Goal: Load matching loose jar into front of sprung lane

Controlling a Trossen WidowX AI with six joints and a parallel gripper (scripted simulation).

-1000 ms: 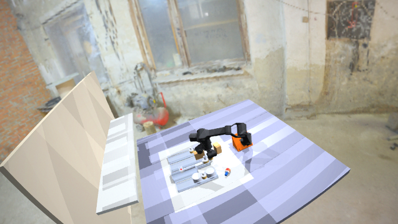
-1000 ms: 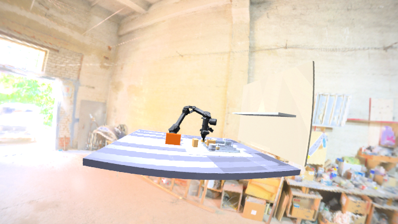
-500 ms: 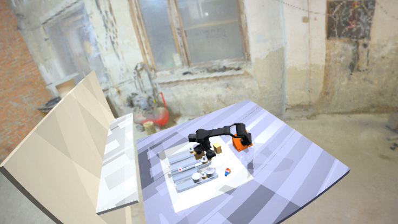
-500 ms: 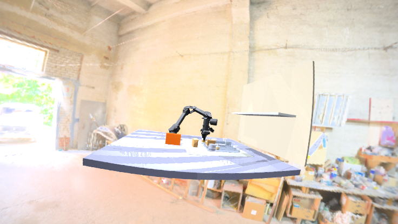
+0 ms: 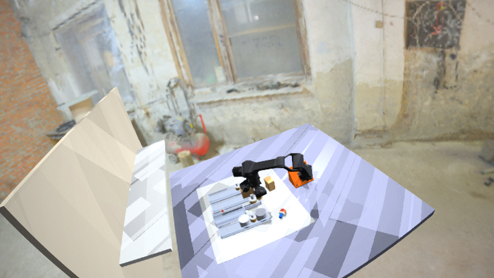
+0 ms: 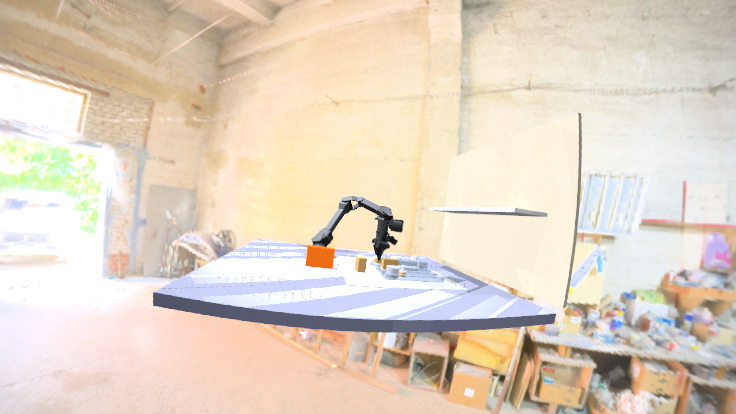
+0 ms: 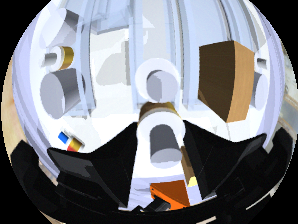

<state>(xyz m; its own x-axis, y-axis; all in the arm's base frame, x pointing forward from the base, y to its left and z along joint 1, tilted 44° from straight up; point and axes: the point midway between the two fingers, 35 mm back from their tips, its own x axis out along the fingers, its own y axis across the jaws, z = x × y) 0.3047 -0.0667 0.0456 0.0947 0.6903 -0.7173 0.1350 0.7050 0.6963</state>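
The tan box is 110 mm behind my gripper tip, 60 mm to the right of it and 20 mm below it. Also, from my gripper tip: grey lane rack 180 mm ahead, 30 mm below.
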